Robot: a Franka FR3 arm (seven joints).
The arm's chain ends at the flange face. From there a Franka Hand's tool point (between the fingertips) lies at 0.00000 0.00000 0.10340 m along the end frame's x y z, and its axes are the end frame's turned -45 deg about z.
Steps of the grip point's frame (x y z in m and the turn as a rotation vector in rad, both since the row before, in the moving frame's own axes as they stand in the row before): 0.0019 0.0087 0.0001 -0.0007 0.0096 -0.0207; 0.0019 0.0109 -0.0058 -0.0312 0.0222 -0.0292
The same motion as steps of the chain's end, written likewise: 0.0067 0.0055 0.0001 0.0063 0.0073 -0.0207; 0.0051 0.0058 -0.0057 -0.0064 0.0378 -0.0292
